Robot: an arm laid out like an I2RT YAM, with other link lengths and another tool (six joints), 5 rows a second.
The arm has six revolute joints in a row. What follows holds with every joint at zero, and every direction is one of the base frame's. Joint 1 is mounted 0.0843 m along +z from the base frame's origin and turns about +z. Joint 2 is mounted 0.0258 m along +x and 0.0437 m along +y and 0.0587 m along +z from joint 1 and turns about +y. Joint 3 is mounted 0.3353 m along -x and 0.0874 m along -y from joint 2 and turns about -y. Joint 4 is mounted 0.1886 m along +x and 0.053 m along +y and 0.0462 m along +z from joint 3 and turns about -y. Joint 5 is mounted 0.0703 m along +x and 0.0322 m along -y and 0.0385 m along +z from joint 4 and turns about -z. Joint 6 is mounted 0.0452 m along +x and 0.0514 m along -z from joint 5 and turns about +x. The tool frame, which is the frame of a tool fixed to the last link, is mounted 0.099 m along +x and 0.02 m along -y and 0.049 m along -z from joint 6; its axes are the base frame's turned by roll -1.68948, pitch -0.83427 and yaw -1.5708 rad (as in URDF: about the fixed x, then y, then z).
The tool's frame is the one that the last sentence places.
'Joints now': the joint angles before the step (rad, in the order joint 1, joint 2, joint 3, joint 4, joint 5, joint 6). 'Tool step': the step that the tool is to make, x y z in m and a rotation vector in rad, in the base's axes. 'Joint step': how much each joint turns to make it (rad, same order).
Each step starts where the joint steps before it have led.
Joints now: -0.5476 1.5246 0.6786 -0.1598 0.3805 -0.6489
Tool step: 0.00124 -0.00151 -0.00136 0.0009 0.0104 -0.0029
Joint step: 0.0000 0.0142 0.0056 -0.0007 0.0055 0.0000
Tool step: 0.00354 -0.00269 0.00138 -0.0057 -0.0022 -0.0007
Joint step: 0.0000 0.0094 0.0132 0.0016 0.0035 -0.0015
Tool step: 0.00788 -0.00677 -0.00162 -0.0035 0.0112 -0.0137
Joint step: -0.0008 0.0434 0.0312 0.0018 0.0143 0.0069
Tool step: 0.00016 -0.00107 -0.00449 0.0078 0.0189 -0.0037
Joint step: -0.0015 0.0214 0.0000 0.0011 0.0039 0.0002
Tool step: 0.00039 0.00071 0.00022 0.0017 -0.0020 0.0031
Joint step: 0.0019 -0.0024 0.0000 -0.0018 -0.0027 0.0003
